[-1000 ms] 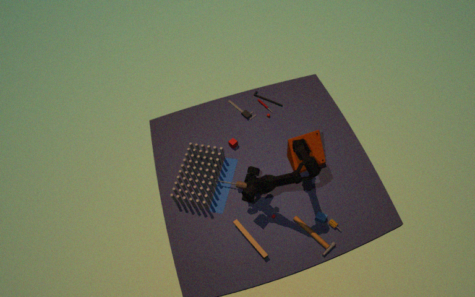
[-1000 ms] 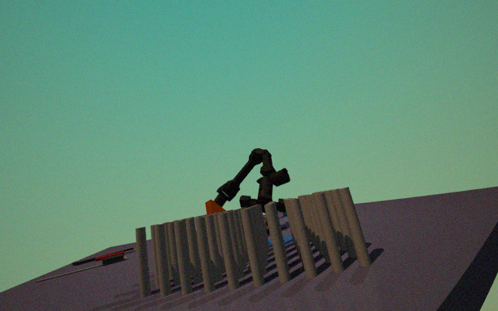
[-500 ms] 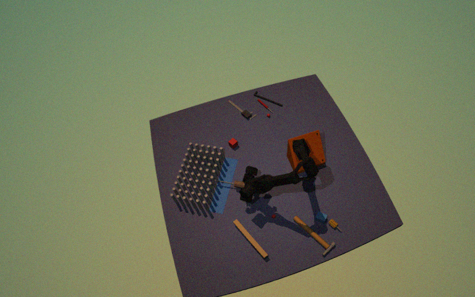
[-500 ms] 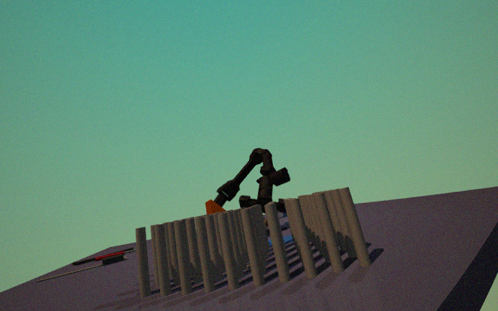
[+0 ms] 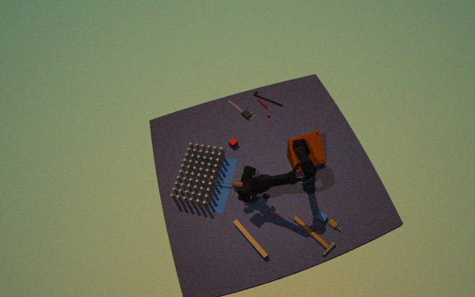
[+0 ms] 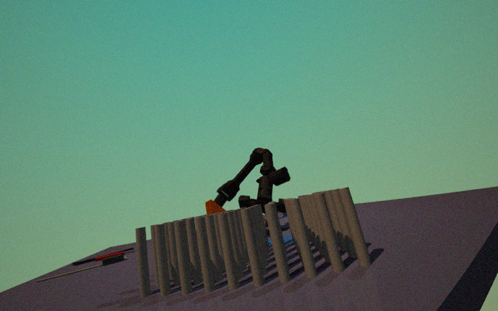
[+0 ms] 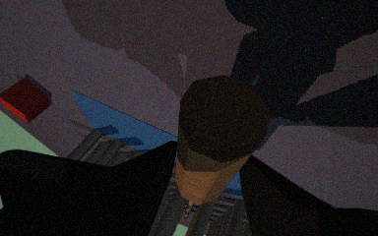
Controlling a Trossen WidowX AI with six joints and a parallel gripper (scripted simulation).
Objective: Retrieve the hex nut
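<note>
My gripper tip is 9 cm short of the blue taped strip, 4 cm to the left of it and 4 cm above it. Also, from my gripper tip: blue cube (39 cm behind, 30 cm to the left, 2 cm below); then hook tool (10 cm ahead, 4 cm to the right, 1 cm below); then red cube (1 cm behind, 30 cm to the right, 2 cm below).
</note>
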